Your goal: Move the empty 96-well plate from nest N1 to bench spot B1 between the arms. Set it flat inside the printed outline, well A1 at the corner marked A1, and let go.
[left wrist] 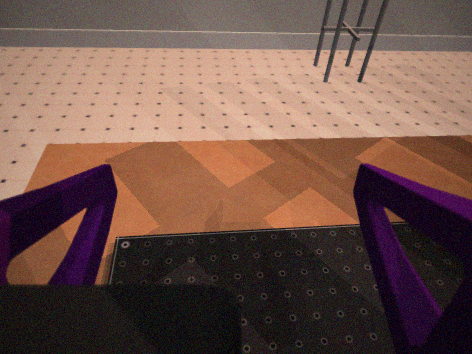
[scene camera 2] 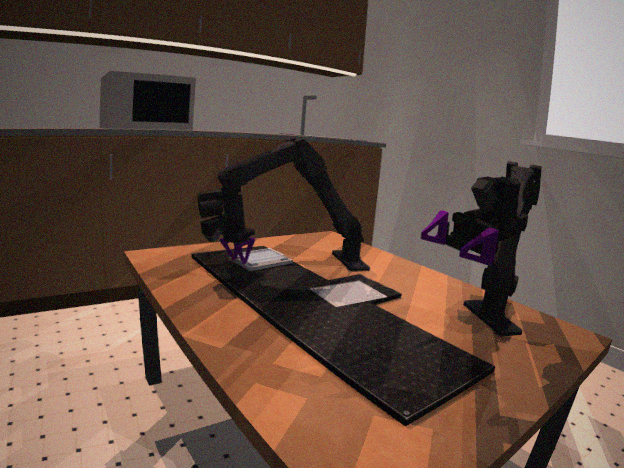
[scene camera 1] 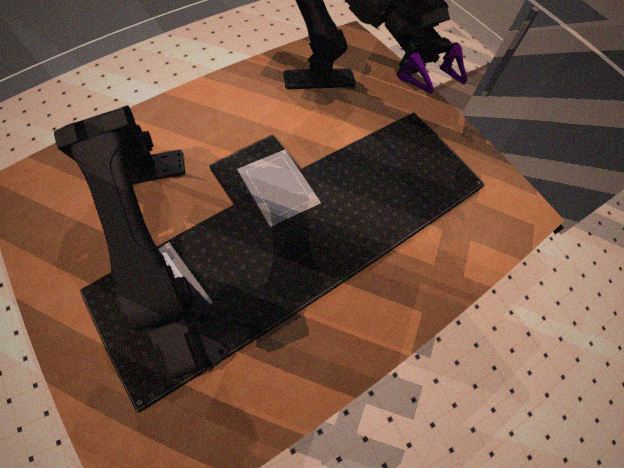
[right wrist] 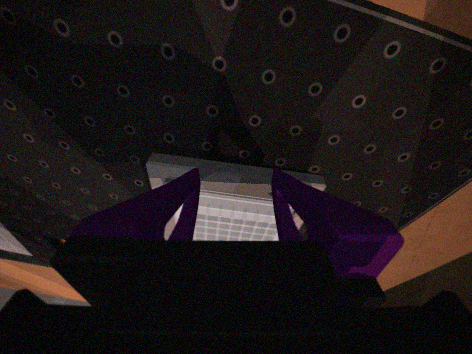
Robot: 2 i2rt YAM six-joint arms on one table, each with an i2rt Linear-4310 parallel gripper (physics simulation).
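Frame: origin at the left arm's base, x right, y ahead, z up, level; millimetres.
Where they show: left gripper, fingertip midpoint: (left wrist: 235, 177) (scene camera 2: 440, 243) (scene camera 1: 449, 86); right gripper, fingertip midpoint: (scene camera 2: 239, 261) (right wrist: 235, 176); left arm's base, link origin: (scene camera 2: 490, 318) (scene camera 1: 319, 79); right arm's base, link origin: (scene camera 2: 349, 261) (scene camera 1: 143, 170).
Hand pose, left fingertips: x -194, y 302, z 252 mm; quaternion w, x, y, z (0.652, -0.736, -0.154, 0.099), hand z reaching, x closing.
Note:
Things, the pixels of their top centre, and the offset from my left fingertips. "pt": a spot on its surface instead. Level surfaces: height alone.
- clear 96-well plate, top centre: (right wrist: 225, 252) (scene camera 2: 261, 253) dy +281, dx +594, dz -213 mm
- black perforated board, surface height: dz -239 mm
- pale B1 patch, surface spot: (scene camera 1: 254, 174) pt dy +22, dx +397, dz -237 mm
- orange wooden table, surface height: dz -252 mm
The clear 96-well plate (right wrist: 234, 223) (scene camera 2: 266, 256) lies in its grey nest N1 (right wrist: 236, 171) at the far end of the black perforated board (scene camera 1: 393, 166) (scene camera 2: 393, 362) (right wrist: 114, 95). In scene camera 1 only a white sliver of the plate (scene camera 1: 175, 264) shows beside the right arm. My right gripper (right wrist: 235, 176) (scene camera 2: 240, 251) is low over the plate, its purple fingers half open with nothing between them. The pale B1 patch (scene camera 1: 254, 174) (scene camera 2: 347, 293) lies empty at mid-board. My left gripper (scene camera 1: 433, 70) (scene camera 2: 456, 236) (left wrist: 235, 177) is wide open and empty, high above the table's edge.
The board also shows in the left wrist view (left wrist: 286, 282). It lies on the orange wooden table (scene camera 1: 352, 322) (scene camera 2: 281, 362). Both arm bases stand on the table behind the board. Tiled floor surrounds the table.

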